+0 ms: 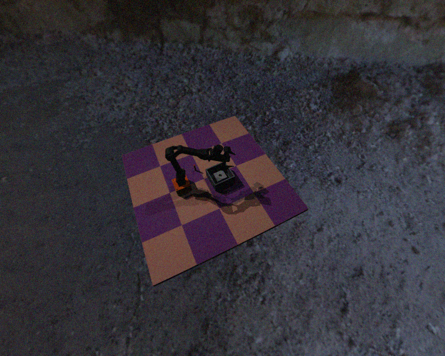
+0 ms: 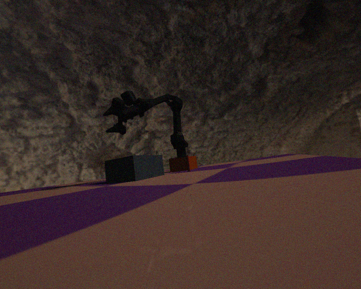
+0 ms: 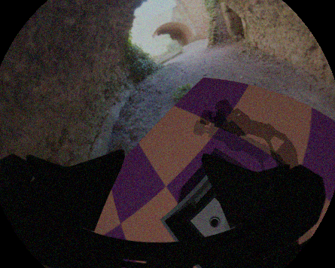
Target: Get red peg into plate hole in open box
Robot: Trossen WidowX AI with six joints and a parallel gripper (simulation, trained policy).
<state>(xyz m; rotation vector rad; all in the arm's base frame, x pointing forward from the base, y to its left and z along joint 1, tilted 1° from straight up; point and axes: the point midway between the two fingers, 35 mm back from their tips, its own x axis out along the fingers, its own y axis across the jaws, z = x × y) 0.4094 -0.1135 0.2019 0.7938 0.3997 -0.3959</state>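
The red peg lies 28 cm behind my gripper tip, 24 cm to the left of it and 22 cm below it. Round my gripper tip: dark box 23 cm below, 11 cm behind, 5 cm to the left; then grey plate 21 cm below, 11 cm behind, 5 cm to the left.
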